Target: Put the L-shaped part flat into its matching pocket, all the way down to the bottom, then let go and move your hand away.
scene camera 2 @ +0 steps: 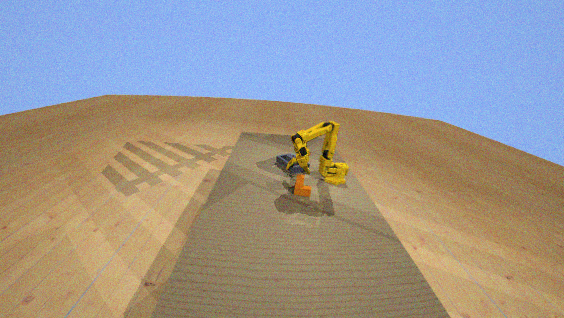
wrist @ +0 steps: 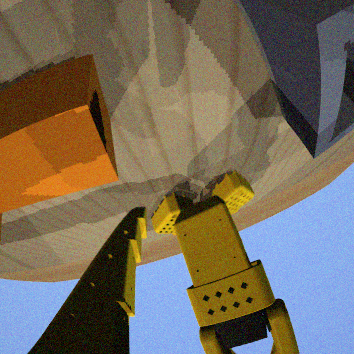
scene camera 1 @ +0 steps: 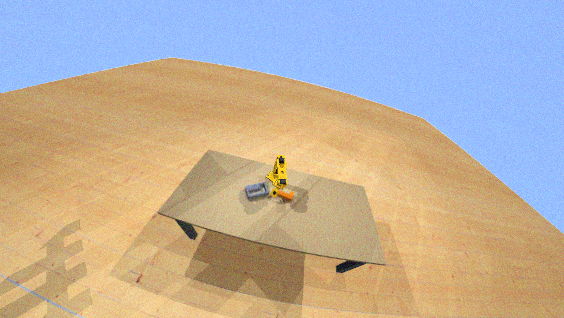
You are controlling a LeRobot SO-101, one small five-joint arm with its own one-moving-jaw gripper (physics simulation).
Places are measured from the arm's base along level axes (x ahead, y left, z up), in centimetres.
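Pixels of known places: hand at its tool point: (scene camera 2: pixel 308 173) (wrist: pixel 145 218) (scene camera 1: pixel 278 186); arm's base at its link origin: (scene camera 2: pixel 328 178) (wrist: pixel 200 193) (scene camera 1: pixel 274 178).
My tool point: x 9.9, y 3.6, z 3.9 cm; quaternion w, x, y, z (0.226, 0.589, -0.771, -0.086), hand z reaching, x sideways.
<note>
Ahead of a thing's pixels: the offset from my tool point to its top centre. Level surfaces: height alone.
The orange L-shaped part @(dy +5.6, dx +2.7, dz -0.9 cm) (scene camera 1: pixel 285 194) (scene camera 2: pixel 301 187) (wrist: pixel 53 140) lies flat on the table @(dz -3.9 cm) (scene camera 1: pixel 335 229) (scene camera 2: pixel 276 257) (wrist: pixel 168 105). The grey block with the pocket @(dy -13.4, dx +5.6, dz -0.2 cm) (scene camera 1: pixel 257 190) (scene camera 2: pixel 284 159) (wrist: pixel 316 63) stands a little way off, its pocket empty as far as I can see. My gripper (scene camera 1: pixel 274 191) (scene camera 2: pixel 299 169) (wrist: pixel 149 211) is open and empty. It hangs low over the bare table between the part and the block. In the wrist view the part sits to the left beyond the jaw tips, not between them.
The arm's yellow base (scene camera 2: pixel 334 171) stands on the table beside the part. In the wrist view the table's edge (wrist: pixel 281 200) runs close behind the jaws. Wooden floor lies around the table.
</note>
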